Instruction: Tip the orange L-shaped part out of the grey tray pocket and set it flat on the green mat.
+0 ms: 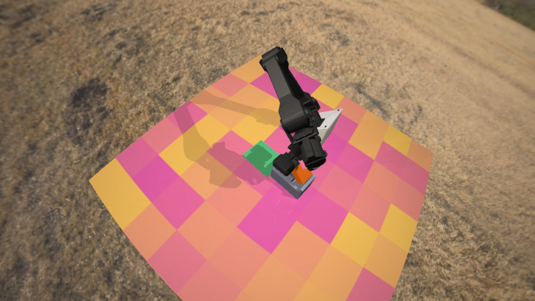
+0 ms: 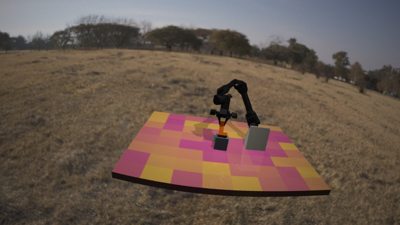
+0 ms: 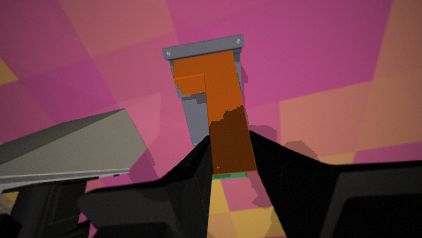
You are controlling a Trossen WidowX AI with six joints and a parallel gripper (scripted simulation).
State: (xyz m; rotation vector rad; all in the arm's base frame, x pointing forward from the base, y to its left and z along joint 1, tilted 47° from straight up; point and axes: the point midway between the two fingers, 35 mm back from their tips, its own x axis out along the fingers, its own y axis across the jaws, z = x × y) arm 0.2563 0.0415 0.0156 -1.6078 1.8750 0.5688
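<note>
The green mat lies 17 cm below my gripper tip, 14 cm to the right of it and 4 cm behind it. From my gripper tip the other things lie so: orange L-shaped part: 3 cm to the left, 3 cm below, 1 cm behind.
</note>
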